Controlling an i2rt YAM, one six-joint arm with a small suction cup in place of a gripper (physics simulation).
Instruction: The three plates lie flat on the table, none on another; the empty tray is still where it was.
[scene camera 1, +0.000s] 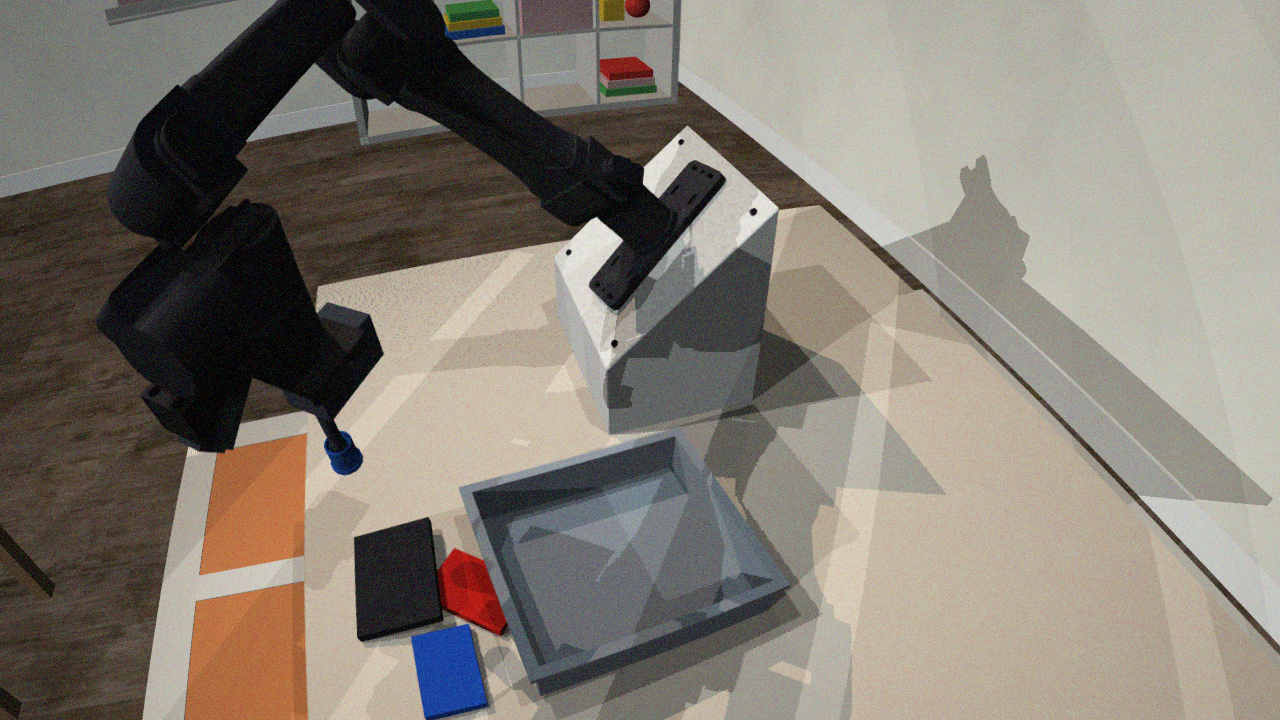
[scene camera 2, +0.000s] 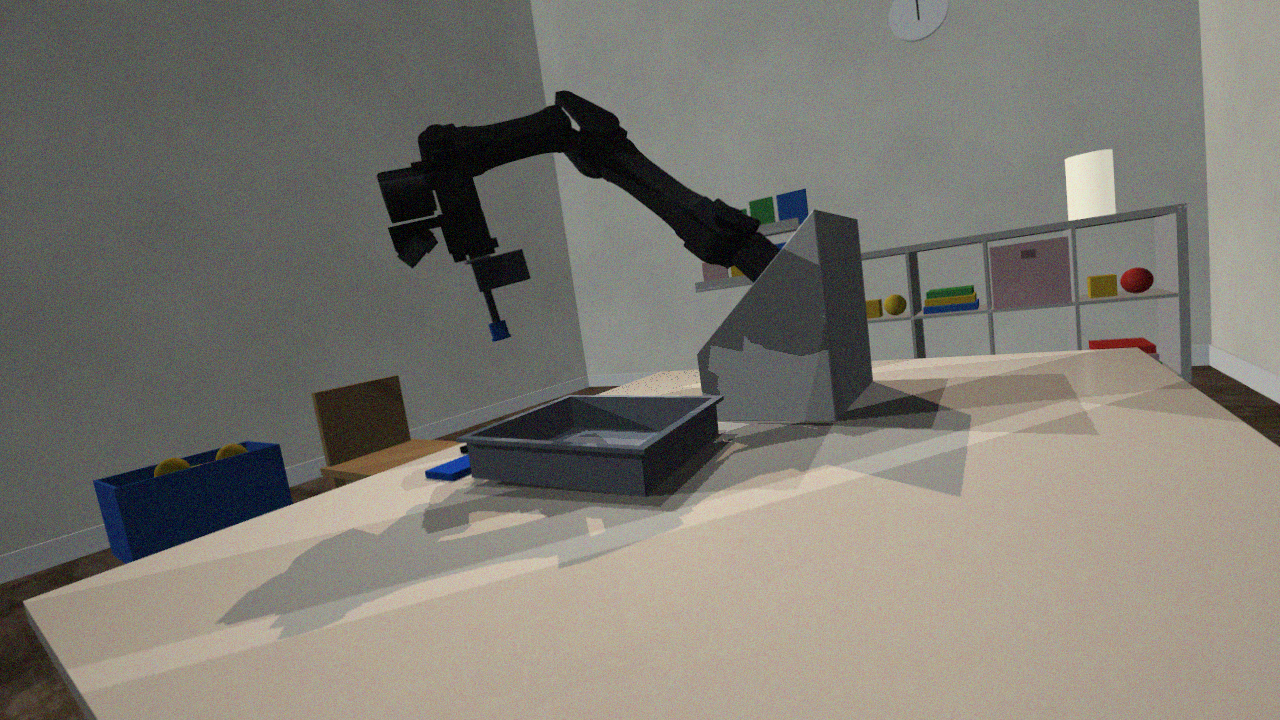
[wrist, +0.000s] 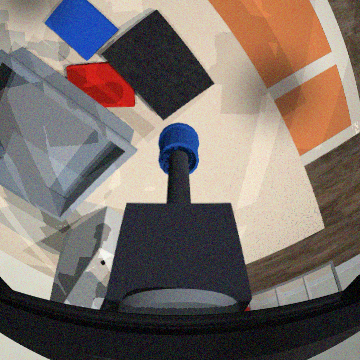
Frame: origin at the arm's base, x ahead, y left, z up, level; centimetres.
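Where they show: hand, tool point: (scene camera 1: 347, 461) (scene camera 2: 501, 338) (wrist: 178, 140); arm's base, link origin: (scene camera 1: 658, 235) (scene camera 2: 781, 279).
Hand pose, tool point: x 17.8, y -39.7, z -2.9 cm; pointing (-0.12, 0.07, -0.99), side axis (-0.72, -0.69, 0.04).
Note:
Things, the pixels of their top centre, and the offset from my tool point.
- black plate, top centre: (scene camera 1: 393, 571) (wrist: 158, 68) (scene camera 2: 508, 429) dx +2.3, dy +0.2, dz -13.8 cm
- red plate, top centre: (scene camera 1: 475, 588) (wrist: 99, 85) dx +6.6, dy +7.4, dz -15.0 cm
- blue plate, top centre: (scene camera 1: 447, 668) (wrist: 78, 24) (scene camera 2: 464, 461) dx +13.9, dy +2.1, dz -14.9 cm
- grey tray, top centre: (scene camera 1: 615, 533) (scene camera 2: 595, 411) (wrist: 29, 158) dx +9.8, dy +20.9, dz -9.8 cm
The black plate (scene camera 1: 397, 580) (scene camera 2: 464, 448) (wrist: 159, 65) lies left of the tray, its edge over a corner of the red plate (scene camera 1: 472, 591) (wrist: 100, 84), so that corner is hidden. Any slight tilt is too small to tell. The red plate lies close against the tray's outer wall. The blue plate (scene camera 1: 449, 671) (scene camera 2: 447, 468) (wrist: 82, 27) lies flat on the table close beside the black one. The grey tray (scene camera 1: 662, 637) (scene camera 2: 554, 467) (wrist: 45, 130) stands upright and empty. My suction cup (scene camera 1: 344, 454) (scene camera 2: 499, 331) (wrist: 179, 146) hangs in the air above the table with nothing on it.
Two orange squares (scene camera 1: 259, 501) (scene camera 1: 246, 653) with white borders lie along the table's left side. The arm's wedge-shaped base (scene camera 1: 693, 358) (scene camera 2: 778, 376) stands behind the tray. A chair (scene camera 2: 362, 420) and a blue box (scene camera 2: 201, 492) with yellow balls stand beyond the table.

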